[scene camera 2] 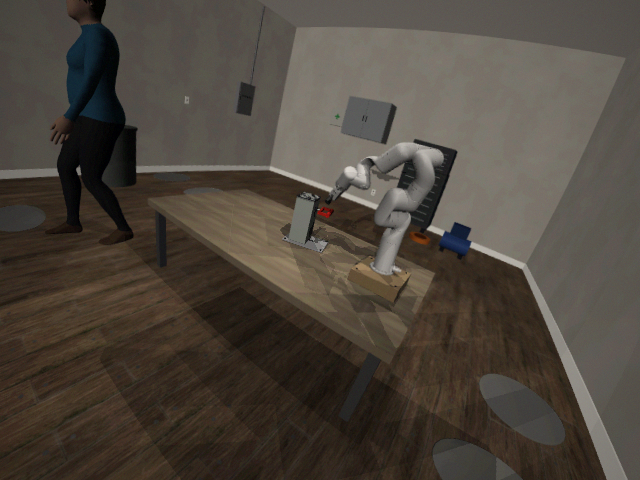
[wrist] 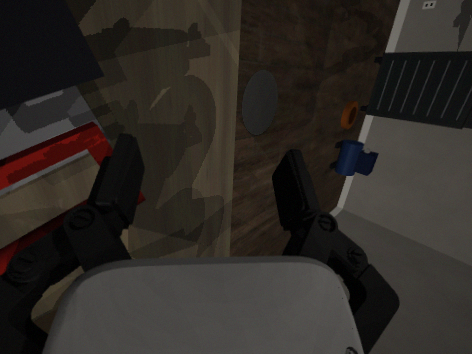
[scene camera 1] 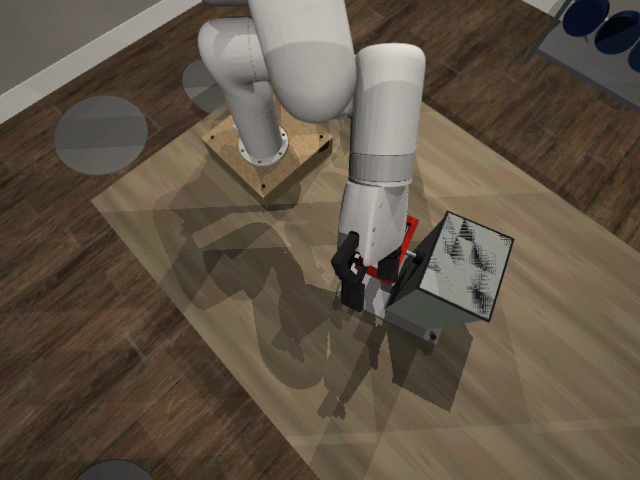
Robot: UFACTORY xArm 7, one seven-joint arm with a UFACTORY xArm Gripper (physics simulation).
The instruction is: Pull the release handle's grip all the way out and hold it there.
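The release handle's red rectangular grip [scene camera 1: 407, 242] [scene camera 2: 325, 212] [wrist: 50, 150] stands out on a thin metal rod [scene camera 1: 411, 253] from the side of a tall grey box [scene camera 1: 465, 268] [scene camera 2: 300, 219]. The box stands on a grey base plate [scene camera 1: 413, 324] [scene camera 2: 319, 245]. My gripper [scene camera 1: 370, 284] [scene camera 2: 329, 200] [wrist: 214, 157] is open and empty. It is at the grip's outer end, seemingly above it. In the wrist view the left finger overlaps the grip's outer corner, and the right finger is off to the side. The arm hides part of the grip in scene camera 1; contact cannot be told.
The box [wrist: 40, 50] rises close beside the gripper, dark at the wrist view's upper left. The arm's wooden mounting block [scene camera 1: 227, 147] [scene camera 2: 372, 281] stands on the table [scene camera 1: 568, 372] [scene camera 2: 206, 214]. A person [scene camera 2: 95, 77] stands beyond the table's far end.
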